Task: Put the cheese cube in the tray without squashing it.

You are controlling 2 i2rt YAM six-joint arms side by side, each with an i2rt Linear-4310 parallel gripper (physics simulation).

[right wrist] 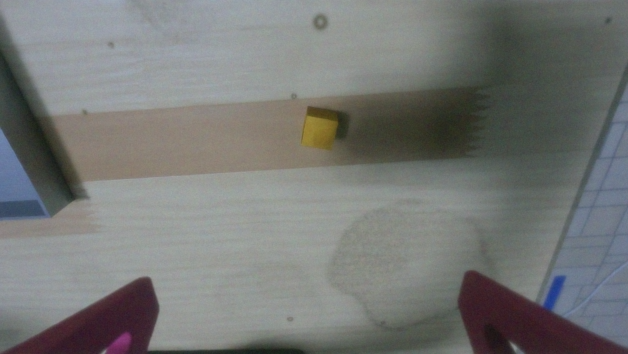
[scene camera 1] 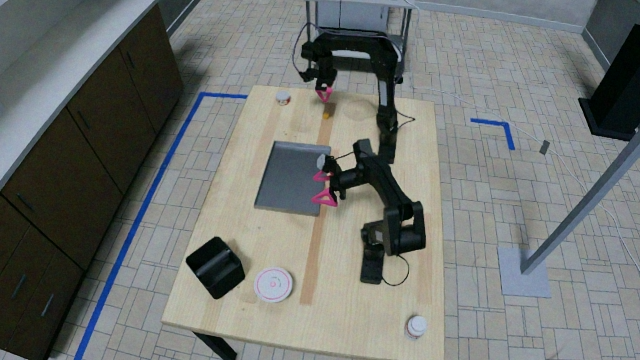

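Observation:
The cheese cube [scene camera 1: 326,115] [right wrist: 319,128], small and yellow-orange, lies on the brown strip of the table near the top of scene camera 1. The grey tray [scene camera 1: 287,210] [right wrist: 46,172] lies flat at the table's middle; in the right wrist view part of it shows at the left edge. My right gripper [scene camera 1: 324,99] [right wrist: 309,289] is open and empty, raised above the table near the cube; in its wrist view the cube lies above the space between the fingertips. My left gripper [scene camera 1: 316,187] is open and empty over the tray's right side.
A small jar [scene camera 1: 283,97] stands at the table's upper left corner. A black open box [scene camera 1: 215,267] and a round white lid-like disc [scene camera 1: 273,284] are at the lower left. A white-capped bottle [scene camera 1: 416,327] stands at the lower right. The table edge runs near the cube.

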